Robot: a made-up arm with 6 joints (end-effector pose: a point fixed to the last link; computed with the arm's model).
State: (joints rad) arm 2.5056 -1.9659 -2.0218 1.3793 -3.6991 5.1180
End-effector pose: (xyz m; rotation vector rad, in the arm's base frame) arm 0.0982 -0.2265 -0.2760 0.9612 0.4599 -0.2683
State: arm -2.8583 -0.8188 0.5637 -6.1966 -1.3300 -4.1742
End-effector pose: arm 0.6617 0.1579 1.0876 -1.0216 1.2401 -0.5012
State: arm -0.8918 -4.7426 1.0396 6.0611 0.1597 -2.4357
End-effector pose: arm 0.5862 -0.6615 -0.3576 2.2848 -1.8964 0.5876
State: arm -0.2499 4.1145 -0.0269 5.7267 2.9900 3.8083
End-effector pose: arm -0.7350 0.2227 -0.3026 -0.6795 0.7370 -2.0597
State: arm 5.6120 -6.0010 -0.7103 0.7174 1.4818 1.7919
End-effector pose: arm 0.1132 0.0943 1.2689 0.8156 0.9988 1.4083
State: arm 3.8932 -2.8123 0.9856 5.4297 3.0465 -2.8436
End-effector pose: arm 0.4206 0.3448 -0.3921 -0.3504 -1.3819 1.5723
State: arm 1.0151 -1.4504 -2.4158 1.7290 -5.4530 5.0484
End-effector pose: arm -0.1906 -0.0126 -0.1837 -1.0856 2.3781 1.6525
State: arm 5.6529 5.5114 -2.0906 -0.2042 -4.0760 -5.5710
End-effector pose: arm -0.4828 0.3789 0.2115 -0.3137 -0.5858 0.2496
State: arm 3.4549 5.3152 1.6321 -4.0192 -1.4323 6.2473
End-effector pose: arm 0.0136 0.0762 0.8894 -0.0496 -1.9335 -0.7917
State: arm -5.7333 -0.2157 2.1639 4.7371 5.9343 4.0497
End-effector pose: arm 0.3789 0.3463 0.4958 -1.8087 -1.5654 -1.6454
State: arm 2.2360 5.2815 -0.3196 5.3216 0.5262 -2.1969
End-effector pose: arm 0.6809 -0.8424 0.7058 0.1109 1.0663 -0.5590
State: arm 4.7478 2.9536 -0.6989 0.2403 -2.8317 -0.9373
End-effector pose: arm 0.0502 -0.4252 -0.5331 -0.0517 -0.8020 -2.5779
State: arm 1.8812 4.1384 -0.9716 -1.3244 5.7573 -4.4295
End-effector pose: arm 0.0256 -0.4696 -0.7424 1.6679 -2.0937 -0.3821
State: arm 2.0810 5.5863 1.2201 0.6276 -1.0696 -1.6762
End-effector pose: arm 0.0969 -0.1091 1.1974 0.3738 0.6059 0.8321
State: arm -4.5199 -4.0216 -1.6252 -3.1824 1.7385 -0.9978
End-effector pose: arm -0.1655 0.5772 0.3531 0.3104 1.3476 -2.0935
